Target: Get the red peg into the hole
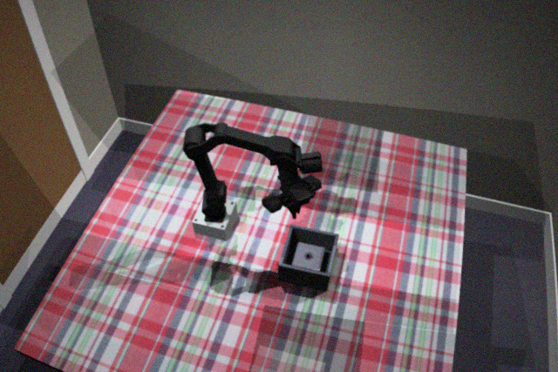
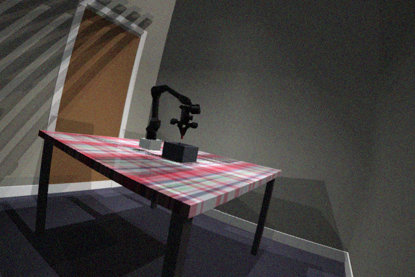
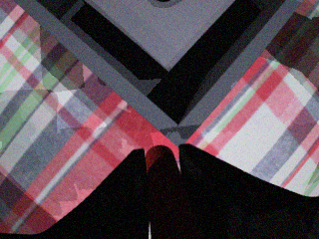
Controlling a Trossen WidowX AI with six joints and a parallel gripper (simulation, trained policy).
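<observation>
Right now my gripper tip is 10 cm above the grey plate, 9 cm to the left of it and 6 cm short of it. Also, from my gripper tip: red peg: 1 cm to the left, 1 cm behind, 1 cm above; dark box: 12 cm below, 9 cm to the right, 6 cm ahead.
</observation>
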